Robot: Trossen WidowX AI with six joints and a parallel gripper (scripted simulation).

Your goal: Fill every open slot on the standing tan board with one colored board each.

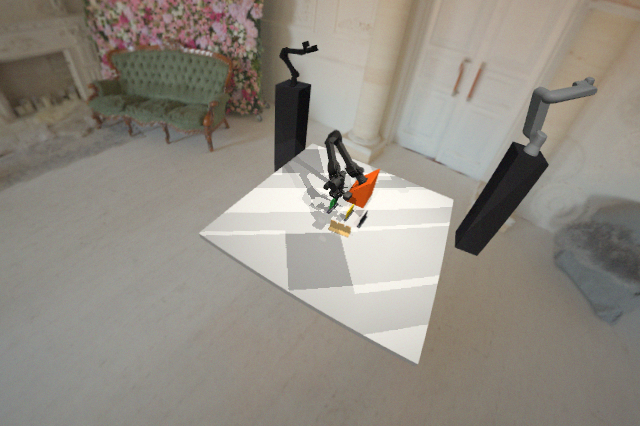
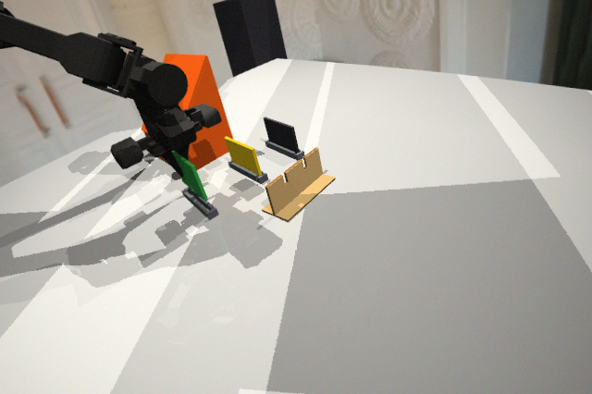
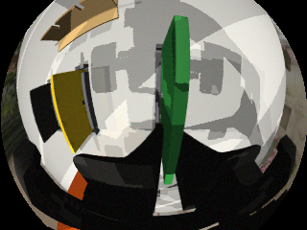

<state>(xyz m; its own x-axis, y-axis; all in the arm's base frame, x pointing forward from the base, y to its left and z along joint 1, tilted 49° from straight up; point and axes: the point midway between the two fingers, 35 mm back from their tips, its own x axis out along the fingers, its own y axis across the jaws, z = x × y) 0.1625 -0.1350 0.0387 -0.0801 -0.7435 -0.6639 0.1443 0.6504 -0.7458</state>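
Now: the tan board 180 mm ahead of my gripper tip, 110 mm to the left of it and 30 mm below it. Round my gripper tip: yellow board (30 mm ahead, 110 mm to the left, 30 mm below); green board (30 mm ahead); black board (40 mm ahead, 210 mm to the left, 30 mm below).
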